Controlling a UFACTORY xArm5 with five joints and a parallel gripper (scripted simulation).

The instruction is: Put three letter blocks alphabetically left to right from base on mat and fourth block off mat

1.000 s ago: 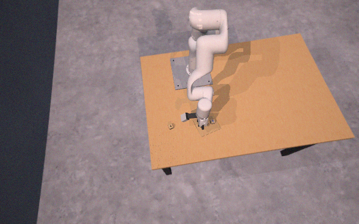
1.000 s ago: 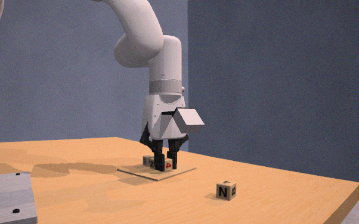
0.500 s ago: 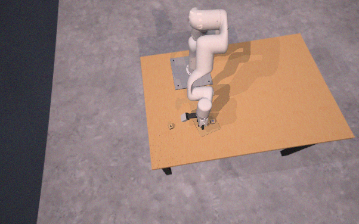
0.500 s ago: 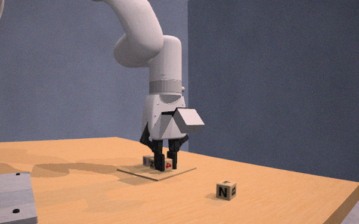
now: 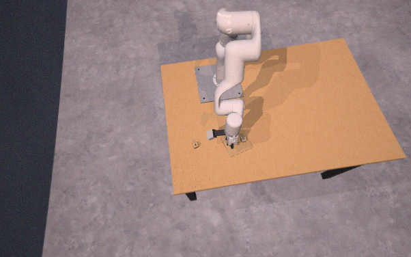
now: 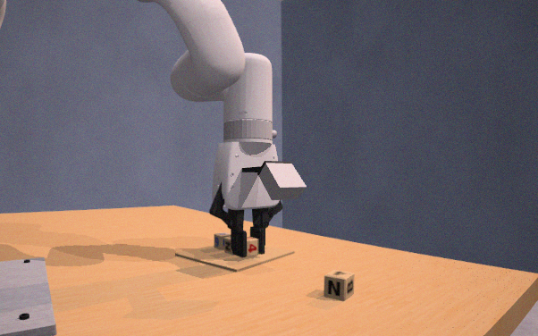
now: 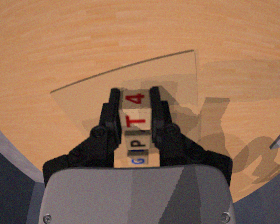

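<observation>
My gripper is now 10 mm above the red-lettered block. Round my hand: blue-lettered block (10 mm ahead, 80 mm to the left, 10 mm below); then black-lettered block (30 mm behind, 190 mm to the right, 20 mm below); then thin tan mat (10 mm ahead, 40 mm to the left, 30 mm below).
</observation>
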